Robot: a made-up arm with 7 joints.
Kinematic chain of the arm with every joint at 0, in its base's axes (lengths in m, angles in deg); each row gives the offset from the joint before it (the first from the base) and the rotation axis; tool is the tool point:
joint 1: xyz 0 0 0.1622 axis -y
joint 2: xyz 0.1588 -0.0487 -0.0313 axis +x
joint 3: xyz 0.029 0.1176 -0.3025 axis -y
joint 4: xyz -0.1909 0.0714 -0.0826 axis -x
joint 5: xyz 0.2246 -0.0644 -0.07 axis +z
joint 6: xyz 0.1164 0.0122 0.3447 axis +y
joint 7: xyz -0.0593 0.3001 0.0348 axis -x
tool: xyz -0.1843 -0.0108 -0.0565
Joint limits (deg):
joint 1: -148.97..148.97
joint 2: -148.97..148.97
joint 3: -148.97..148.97
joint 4: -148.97..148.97
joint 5: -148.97..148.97
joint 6: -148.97..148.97
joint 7: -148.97..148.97
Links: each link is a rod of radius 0.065 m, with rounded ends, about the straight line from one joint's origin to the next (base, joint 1, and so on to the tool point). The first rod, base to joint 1, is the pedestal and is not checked.
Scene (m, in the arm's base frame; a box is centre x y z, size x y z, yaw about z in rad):
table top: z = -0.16
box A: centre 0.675 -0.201 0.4 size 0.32 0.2 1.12 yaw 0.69
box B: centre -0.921 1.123 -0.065 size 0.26 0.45 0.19 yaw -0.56
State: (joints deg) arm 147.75 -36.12 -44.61 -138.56 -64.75 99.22 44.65
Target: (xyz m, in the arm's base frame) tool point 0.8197 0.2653 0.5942
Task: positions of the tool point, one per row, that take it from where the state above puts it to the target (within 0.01 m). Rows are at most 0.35 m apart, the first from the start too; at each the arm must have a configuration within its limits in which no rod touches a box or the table.
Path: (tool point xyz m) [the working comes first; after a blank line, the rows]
Joints at the target: 127.27 11.16 -55.68 -148.97 -82.13 112.25 47.70
Straight joint move there: touches box A.

1: 0.2933 -0.5442 0.9677
2: 0.2157 -0.3996 1.0938
3: 0.1079 -0.2385 1.1710
4: -0.0234 -0.0803 1.1910
5: 0.2677 0.0010 1.1755
6: 0.5274 0.0927 1.0535
7: 0.7188 0.1840 0.8482
8: 0.8197 0.2653 0.5942

